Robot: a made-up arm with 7 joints. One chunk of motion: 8 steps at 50 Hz.
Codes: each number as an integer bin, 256 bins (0 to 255) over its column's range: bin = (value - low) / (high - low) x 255, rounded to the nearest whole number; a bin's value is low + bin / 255 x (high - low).
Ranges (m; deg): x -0.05..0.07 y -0.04..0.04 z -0.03..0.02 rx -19..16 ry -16..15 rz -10..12
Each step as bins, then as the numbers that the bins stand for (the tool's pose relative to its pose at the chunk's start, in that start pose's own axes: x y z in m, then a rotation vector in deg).
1 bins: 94 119 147 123 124 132
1 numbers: -0.0058 -0.0027 -0.0012 -2.12 -0.93 1.39
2 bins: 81 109 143 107 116 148
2 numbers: -0.0119 -0.0058 -0.0020 -4.31 -1.90 2.77
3 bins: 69 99 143 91 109 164
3 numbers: -0.0175 -0.0089 -0.0020 -6.51 -2.75 4.15
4 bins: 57 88 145 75 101 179
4 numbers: -0.0232 -0.0124 -0.0016 -8.71 -3.72 5.44
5 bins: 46 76 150 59 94 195
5 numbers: -0.0284 -0.0162 -0.0006 -10.90 -4.57 6.82
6 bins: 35 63 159 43 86 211
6 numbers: -0.0335 -0.0202 0.0012 -13.10 -5.55 8.20
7 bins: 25 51 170 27 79 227
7 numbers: -0.0382 -0.0240 0.0033 -15.29 -6.40 9.58
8 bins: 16 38 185 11 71 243
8 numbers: -0.0425 -0.0281 0.0063 -17.49 -7.37 10.96
